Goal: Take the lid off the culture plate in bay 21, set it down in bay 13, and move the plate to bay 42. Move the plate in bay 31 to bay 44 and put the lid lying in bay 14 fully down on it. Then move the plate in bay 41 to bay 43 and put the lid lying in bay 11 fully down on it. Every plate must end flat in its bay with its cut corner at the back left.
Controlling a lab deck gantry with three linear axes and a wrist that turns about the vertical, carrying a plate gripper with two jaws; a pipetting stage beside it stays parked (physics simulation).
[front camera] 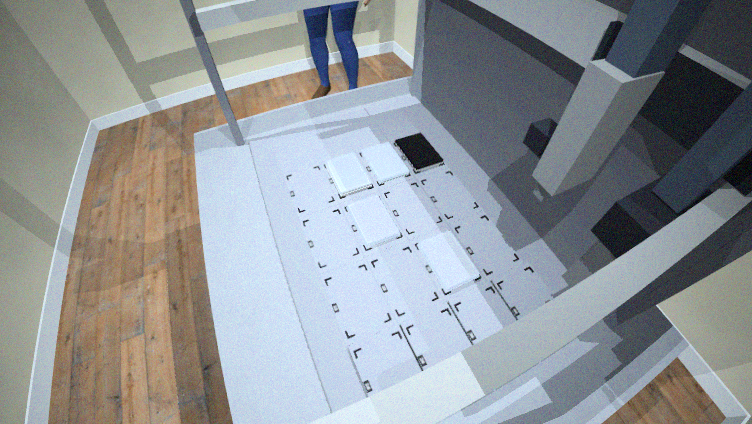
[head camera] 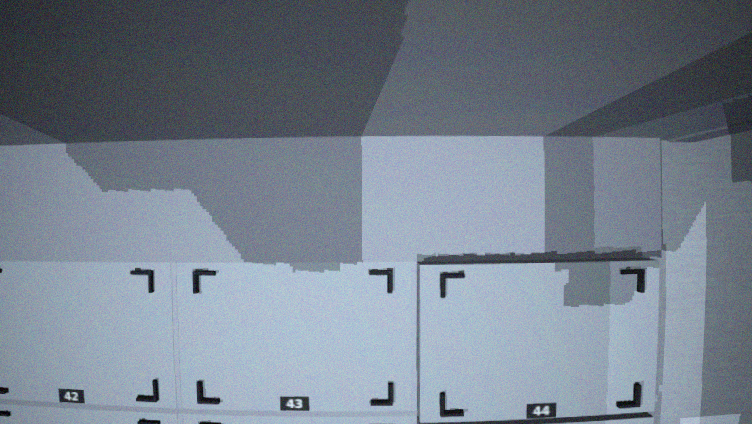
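Pixels of known places: gripper, fingertip midpoint: (front camera: pixel 590 270); robot's base at its link origin: (front camera: pixel 287 177).
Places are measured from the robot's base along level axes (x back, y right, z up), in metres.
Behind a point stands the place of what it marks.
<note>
The culture plate in bay 21 (front camera: pixel 350 172) @(z 0.016, x -0.071, y -0.156 m) is white and seems to have a lid on. The plate in bay 31 (front camera: pixel 386 159) @(z 0.016, x -0.065, y -0.263 m) is white and lies flat beside it. A black plate (front camera: pixel 419 151) @(z 0.017, x -0.073, y -0.362 m) lies flat in bay 41. Bay 42 (head camera: pixel 71 337) @(z 0.000, x -0.231, y -0.361 m), bay 43 (head camera: pixel 294 337) @(z 0.000, x -0.393, y -0.364 m) and bay 44 (head camera: pixel 516 342) @(z 0.015, x -0.538, y -0.364 m) hold no plate. Bay 13 (front camera: pixel 358 302) @(z 0.000, x -0.399, y -0.044 m) holds no plate or lid. I cannot make out a lid in bay 11 (front camera: pixel 310 188) @(z 0.000, x -0.066, y -0.045 m), and bay 14 is partly cut off in the front view. The gripper's jaws do not show in either view. Cut corners are too small to tell.
A white plate or lid (front camera: pixel 373 219) @(z 0.014, x -0.233, y -0.151 m) lies in bay 22 and another white piece (front camera: pixel 447 260) @(z 0.014, x -0.397, y -0.252 m) in bay 33. A pale gantry column (front camera: pixel 584 126) @(z 0.396, x -0.463, y -0.328 m) and a blue-grey column (front camera: pixel 703 152) @(z 0.430, x -0.571, y -0.384 m) with a dark block (front camera: pixel 621 230) @(z 0.328, x -0.576, y -0.324 m) stand at the right. A pale beam crosses the near right.
</note>
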